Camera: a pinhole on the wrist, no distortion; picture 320 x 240 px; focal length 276.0 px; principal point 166.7 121.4 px. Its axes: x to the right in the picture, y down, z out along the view. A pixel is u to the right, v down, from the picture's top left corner.
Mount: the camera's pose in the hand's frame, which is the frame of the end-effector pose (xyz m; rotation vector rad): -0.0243 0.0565 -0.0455 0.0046 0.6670 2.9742
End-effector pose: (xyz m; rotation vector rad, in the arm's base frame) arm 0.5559 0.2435 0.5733 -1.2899 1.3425 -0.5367
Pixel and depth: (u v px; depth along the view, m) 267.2 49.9 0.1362
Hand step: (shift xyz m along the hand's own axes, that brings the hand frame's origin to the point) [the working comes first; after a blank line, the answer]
In the camera's frame: 0.0496 -0.0353 0.1362

-0.0673 0.1508 0.0618
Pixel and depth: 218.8 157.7 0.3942
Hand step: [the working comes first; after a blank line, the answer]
In the camera's frame: 0.0744 0.0518 0.3942

-0.0939 0.1846 0.3318
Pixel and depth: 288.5 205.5 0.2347
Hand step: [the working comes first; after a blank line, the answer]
In the camera's frame: 0.1036 0.0715 0.2347

-0.1284 0.1016 0.1954
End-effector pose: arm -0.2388 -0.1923 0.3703 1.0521 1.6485 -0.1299
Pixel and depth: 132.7 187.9 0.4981
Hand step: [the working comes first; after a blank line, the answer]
In the camera's frame: -0.0614 0.1200 0.4981

0.0376 0.1550 0.4572
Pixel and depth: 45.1 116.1 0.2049
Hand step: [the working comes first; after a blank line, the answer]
In the camera's frame: -0.0903 -0.0039 0.2049

0.0707 0.1390 0.1397
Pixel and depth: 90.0 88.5 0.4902
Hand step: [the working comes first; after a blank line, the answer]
In the camera's frame: -0.1362 -0.0584 0.4902

0.1281 0.3054 0.3753
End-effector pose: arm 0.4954 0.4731 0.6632 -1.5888 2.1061 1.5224
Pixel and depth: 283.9 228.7 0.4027
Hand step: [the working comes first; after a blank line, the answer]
In the camera's frame: 0.1710 0.1566 0.4027

-0.1993 0.1028 0.3825
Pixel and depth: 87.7 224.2 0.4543
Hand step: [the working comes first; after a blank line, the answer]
In the camera's frame: -0.1300 0.1692 0.4543

0.1005 0.0858 0.4398
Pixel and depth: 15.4 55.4 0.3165
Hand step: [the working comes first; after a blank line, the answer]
In the camera's frame: -0.1735 -0.0757 0.3165

0.1627 0.2435 0.2115
